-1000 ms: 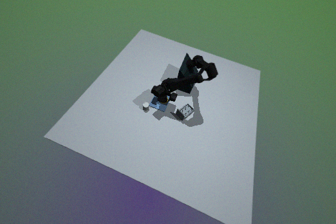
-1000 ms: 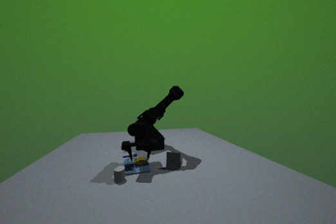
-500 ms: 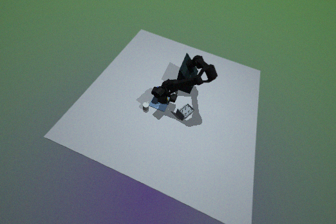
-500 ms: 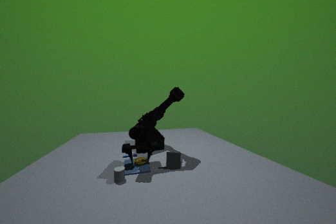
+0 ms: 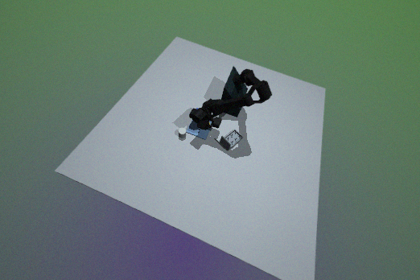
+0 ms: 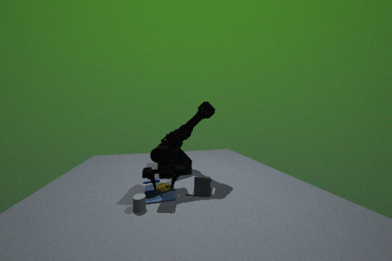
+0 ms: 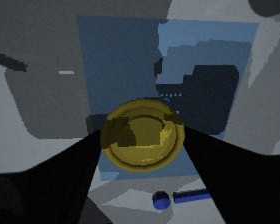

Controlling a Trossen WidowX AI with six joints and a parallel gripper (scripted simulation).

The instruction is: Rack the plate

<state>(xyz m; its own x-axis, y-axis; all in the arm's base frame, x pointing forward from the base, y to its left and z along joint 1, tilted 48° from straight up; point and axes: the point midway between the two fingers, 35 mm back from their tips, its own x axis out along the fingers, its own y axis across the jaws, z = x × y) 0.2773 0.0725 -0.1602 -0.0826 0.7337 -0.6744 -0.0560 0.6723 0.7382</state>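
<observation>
Right now my gripper tip is 2 cm to the left of the light blue mat, 1 cm short of it and 1 cm above it. The rest, counted from my gripper tip: cylinder cup: 12 cm ahead, 9 cm to the right, 2 cm above; then yellow plate: 1 cm above; then blue spoon: 10 cm behind, 5 cm to the right.
</observation>
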